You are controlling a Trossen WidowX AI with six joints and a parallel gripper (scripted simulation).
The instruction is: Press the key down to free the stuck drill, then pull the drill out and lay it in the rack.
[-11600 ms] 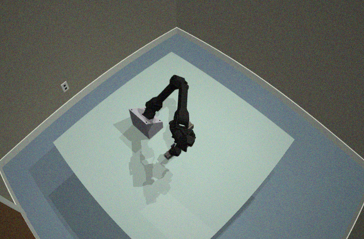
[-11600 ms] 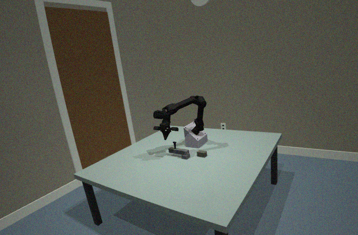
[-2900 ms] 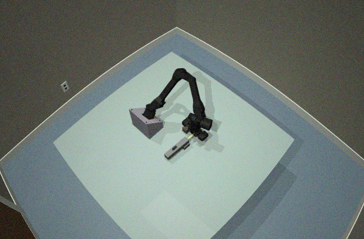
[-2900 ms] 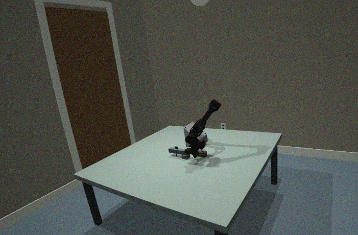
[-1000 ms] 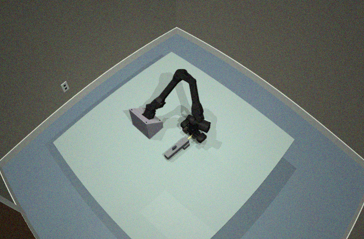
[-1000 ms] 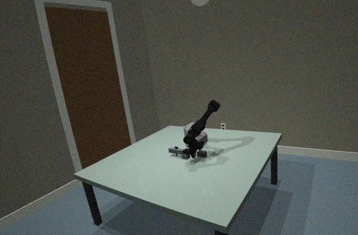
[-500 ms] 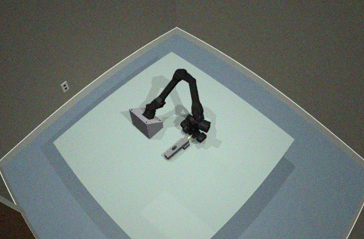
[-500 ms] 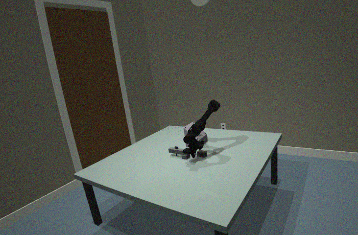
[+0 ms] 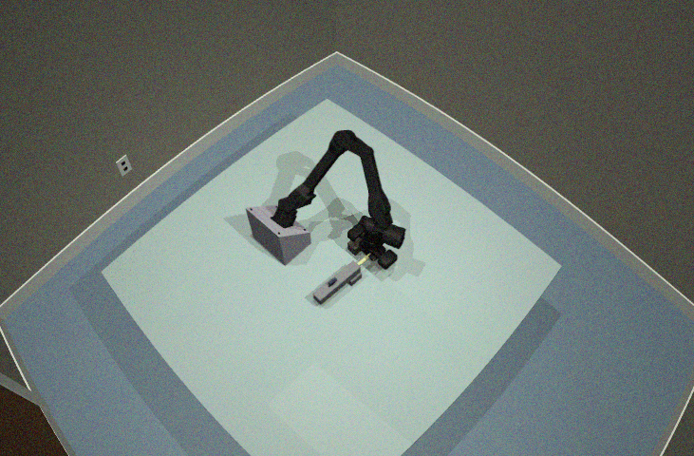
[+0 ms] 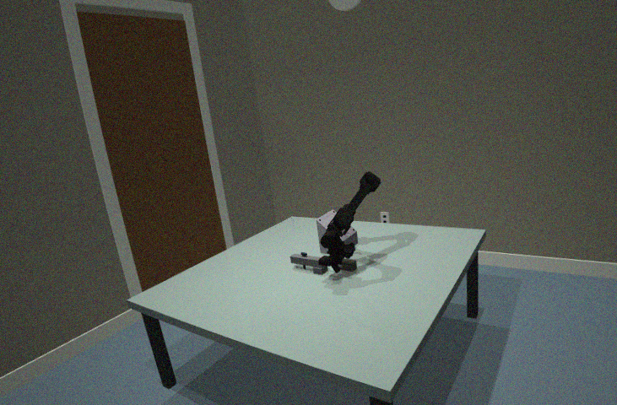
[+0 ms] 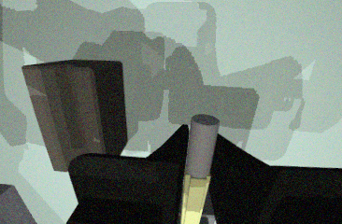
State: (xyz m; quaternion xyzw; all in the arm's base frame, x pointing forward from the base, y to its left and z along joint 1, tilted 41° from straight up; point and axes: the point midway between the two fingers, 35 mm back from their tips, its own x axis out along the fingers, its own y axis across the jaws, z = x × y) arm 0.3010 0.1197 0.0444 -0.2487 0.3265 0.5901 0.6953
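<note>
Now: gripper tip 7 cm past the dark rack and 2 cm to the right of it. From my gripper tip the other things lie so: dark key 3 cm behind, 18 cm to the right, 4 cm above; long grey block 3 cm behind, 15 cm to the right, 2 cm above.
</note>
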